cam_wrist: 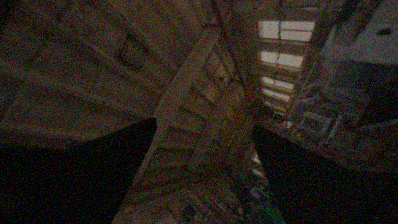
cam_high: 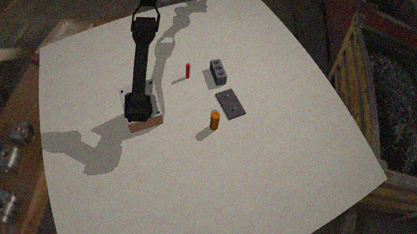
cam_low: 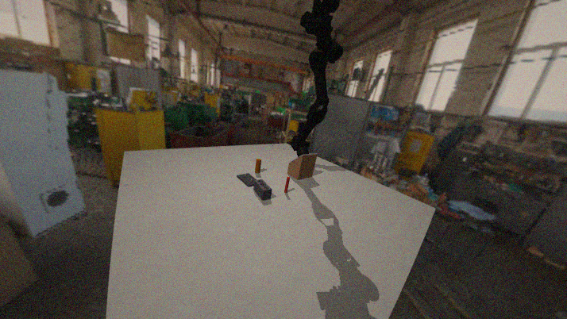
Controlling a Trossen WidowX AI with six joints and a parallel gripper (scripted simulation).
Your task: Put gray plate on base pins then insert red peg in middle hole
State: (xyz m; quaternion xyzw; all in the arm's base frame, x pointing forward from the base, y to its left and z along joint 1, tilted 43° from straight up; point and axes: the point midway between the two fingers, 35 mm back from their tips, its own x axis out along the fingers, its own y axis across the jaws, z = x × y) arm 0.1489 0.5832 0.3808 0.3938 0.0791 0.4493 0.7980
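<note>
The gray plate is 8 cm ahead of my gripper tip, 5 cm to the right of it and 75 cm below it. Also, from my gripper tip: orange cylinder (1 cm ahead, 28 cm to the right, 75 cm below); then gray base (9 cm ahead, 19 cm to the right, 78 cm below); then red peg (4 cm behind, 4 cm to the right, 75 cm below).
</note>
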